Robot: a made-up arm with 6 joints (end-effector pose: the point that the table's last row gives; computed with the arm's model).
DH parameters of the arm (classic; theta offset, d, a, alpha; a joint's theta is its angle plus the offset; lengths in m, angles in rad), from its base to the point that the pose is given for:
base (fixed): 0 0.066 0 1.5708
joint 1: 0 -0.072 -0.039 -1.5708
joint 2: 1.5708 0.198 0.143 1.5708
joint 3: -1.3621 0 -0.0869 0
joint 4: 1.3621 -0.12 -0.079 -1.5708
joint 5: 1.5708 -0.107 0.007 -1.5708
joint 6: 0 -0.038 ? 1.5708
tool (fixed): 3.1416 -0.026 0 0
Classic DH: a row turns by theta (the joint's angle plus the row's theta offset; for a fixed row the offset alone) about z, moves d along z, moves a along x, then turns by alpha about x.
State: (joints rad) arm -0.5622 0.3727 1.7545 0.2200 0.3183 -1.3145
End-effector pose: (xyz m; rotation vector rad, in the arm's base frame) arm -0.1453 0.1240 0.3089 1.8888 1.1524 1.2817
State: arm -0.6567 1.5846 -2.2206 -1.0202 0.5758 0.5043
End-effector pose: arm -0.0856 -0.1212 0.5320 -2.3522 -1.5047 1.3799
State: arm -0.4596 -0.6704 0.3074 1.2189 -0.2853 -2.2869
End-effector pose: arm 0.0758 0.2322 0.2781 1.8394 1.6377 0.9071
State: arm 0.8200 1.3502 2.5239 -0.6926 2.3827 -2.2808
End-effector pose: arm -0.1892 -0.0485 -0.0812 -1.6533 -1.1920 2.0391
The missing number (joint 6, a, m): 0.072
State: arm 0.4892 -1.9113 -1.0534 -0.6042 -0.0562 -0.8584
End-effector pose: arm -0.0002 0.2051 0.4041 0.0151 1.7569 -1.9385
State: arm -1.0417 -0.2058 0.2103 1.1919 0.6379 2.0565
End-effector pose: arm 0.1568 0.3483 0.2577 0.4225 -1.4205 -1.3997
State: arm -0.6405 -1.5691 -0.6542 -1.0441 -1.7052 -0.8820
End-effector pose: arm 0.2379 0.1448 0.2589 -2.0818 -0.2105 -2.3340
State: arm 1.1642 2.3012 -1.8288 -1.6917 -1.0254 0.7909
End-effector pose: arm -0.4007 -0.2212 0.0156 -0.2279 0.8732 0.1935
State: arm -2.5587 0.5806 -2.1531 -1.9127 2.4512 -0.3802
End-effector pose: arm 0.3288 0.3665 0.1626 1.4165 -0.1073 -0.5853
